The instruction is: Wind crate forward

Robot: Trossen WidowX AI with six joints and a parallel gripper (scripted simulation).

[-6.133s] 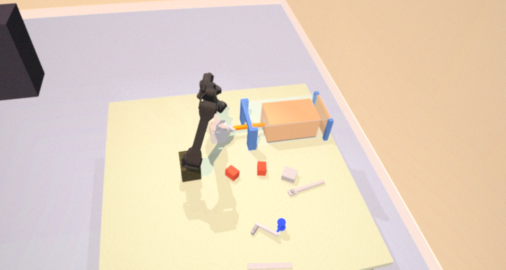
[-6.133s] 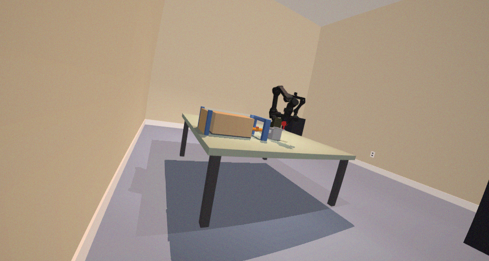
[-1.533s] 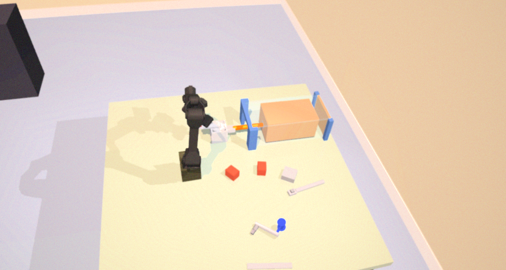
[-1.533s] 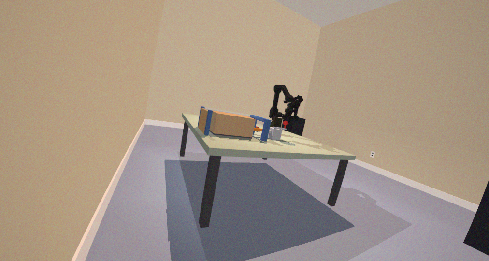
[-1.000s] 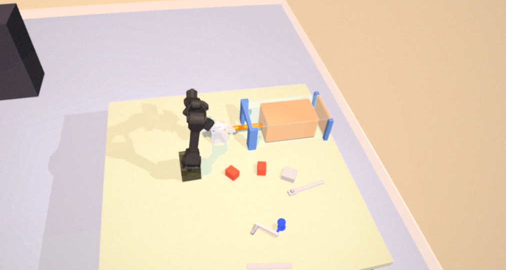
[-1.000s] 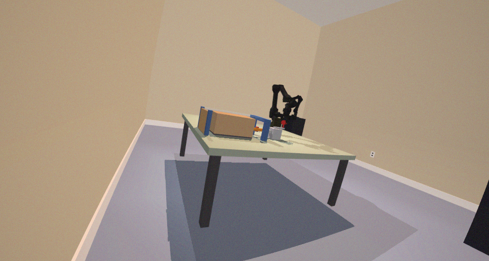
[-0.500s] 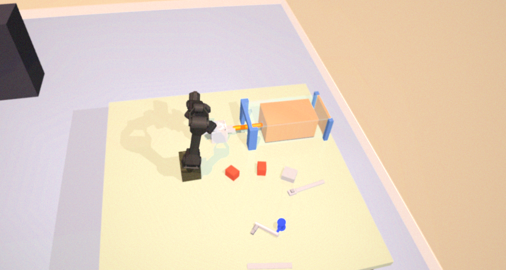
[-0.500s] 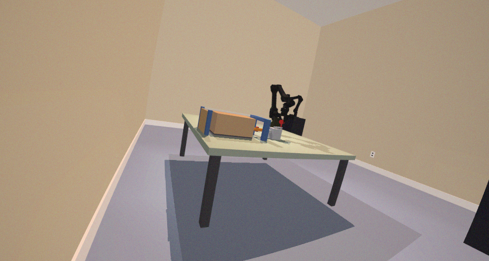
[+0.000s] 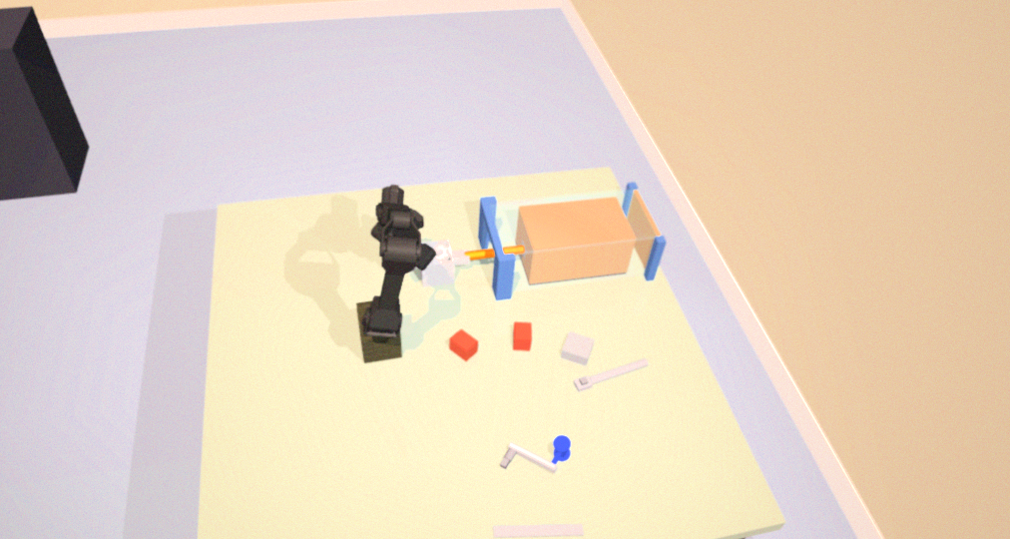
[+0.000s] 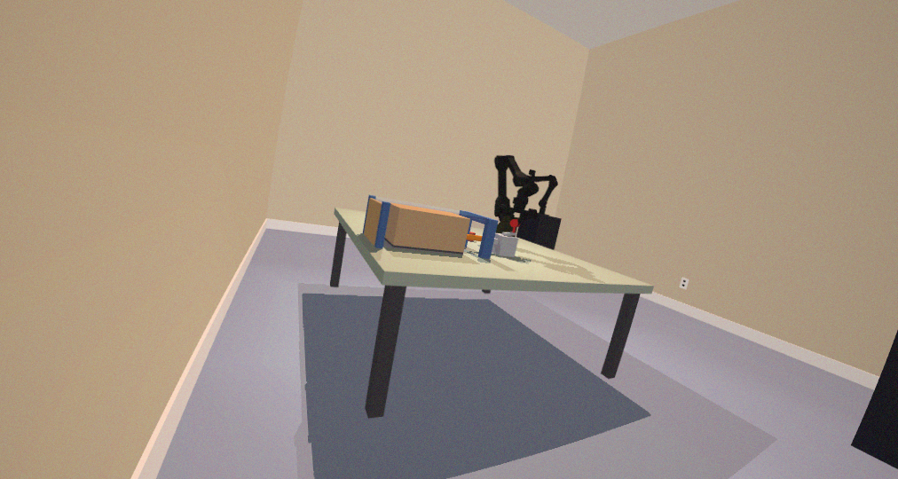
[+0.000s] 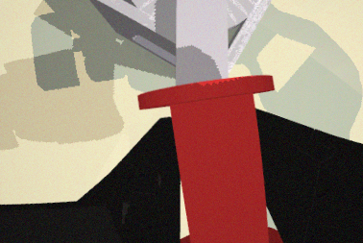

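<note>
The red-knobbed handle lies 3 cm below my gripper tip, 2 cm ahead of it and 1 cm to the left of it. Round my gripper tip: winch 10 cm below, 6 cm ahead, 3 cm to the left; then red spool grip 1 cm to the right, 1 cm behind; then blue steel frame 23 cm ahead, 4 cm to the left, 3 cm below.
</note>
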